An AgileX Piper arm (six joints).
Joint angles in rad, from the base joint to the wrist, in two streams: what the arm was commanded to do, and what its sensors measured. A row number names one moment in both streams.
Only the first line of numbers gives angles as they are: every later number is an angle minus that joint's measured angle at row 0.
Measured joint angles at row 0:
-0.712 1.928 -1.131 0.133 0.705 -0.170
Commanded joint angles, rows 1 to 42:
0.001 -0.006 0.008 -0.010 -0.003 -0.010
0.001 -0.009 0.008 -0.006 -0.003 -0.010
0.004 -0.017 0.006 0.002 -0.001 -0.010
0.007 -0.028 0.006 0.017 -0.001 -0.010
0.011 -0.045 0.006 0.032 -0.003 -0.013
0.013 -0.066 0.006 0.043 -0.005 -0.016
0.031 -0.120 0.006 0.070 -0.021 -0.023
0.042 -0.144 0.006 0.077 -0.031 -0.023
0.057 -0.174 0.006 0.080 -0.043 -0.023
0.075 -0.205 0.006 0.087 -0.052 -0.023
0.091 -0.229 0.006 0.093 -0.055 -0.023
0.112 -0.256 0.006 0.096 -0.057 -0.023
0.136 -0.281 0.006 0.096 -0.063 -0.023
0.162 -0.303 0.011 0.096 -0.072 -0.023
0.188 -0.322 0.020 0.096 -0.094 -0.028
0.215 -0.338 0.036 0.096 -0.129 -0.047
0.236 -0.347 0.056 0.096 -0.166 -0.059
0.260 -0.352 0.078 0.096 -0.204 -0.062
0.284 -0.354 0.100 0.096 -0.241 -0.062
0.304 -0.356 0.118 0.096 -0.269 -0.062
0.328 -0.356 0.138 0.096 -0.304 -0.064
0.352 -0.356 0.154 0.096 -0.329 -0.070
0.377 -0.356 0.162 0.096 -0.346 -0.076
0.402 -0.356 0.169 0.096 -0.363 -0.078
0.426 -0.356 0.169 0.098 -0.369 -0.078
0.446 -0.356 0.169 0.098 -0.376 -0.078
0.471 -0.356 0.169 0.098 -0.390 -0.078
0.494 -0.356 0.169 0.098 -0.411 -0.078
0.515 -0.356 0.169 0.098 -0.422 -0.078
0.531 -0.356 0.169 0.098 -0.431 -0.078
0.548 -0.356 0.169 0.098 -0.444 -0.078
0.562 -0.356 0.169 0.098 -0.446 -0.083
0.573 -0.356 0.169 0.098 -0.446 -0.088
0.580 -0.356 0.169 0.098 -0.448 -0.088
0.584 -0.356 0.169 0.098 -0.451 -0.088
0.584 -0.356 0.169 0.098 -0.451 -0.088
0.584 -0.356 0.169 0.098 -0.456 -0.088
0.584 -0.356 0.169 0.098 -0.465 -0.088
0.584 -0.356 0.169 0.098 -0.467 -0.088
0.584 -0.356 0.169 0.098 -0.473 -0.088
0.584 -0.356 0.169 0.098 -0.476 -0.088
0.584 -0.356 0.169 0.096 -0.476 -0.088
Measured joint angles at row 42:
0.582 -0.348 0.163 0.093 -0.457 -0.080
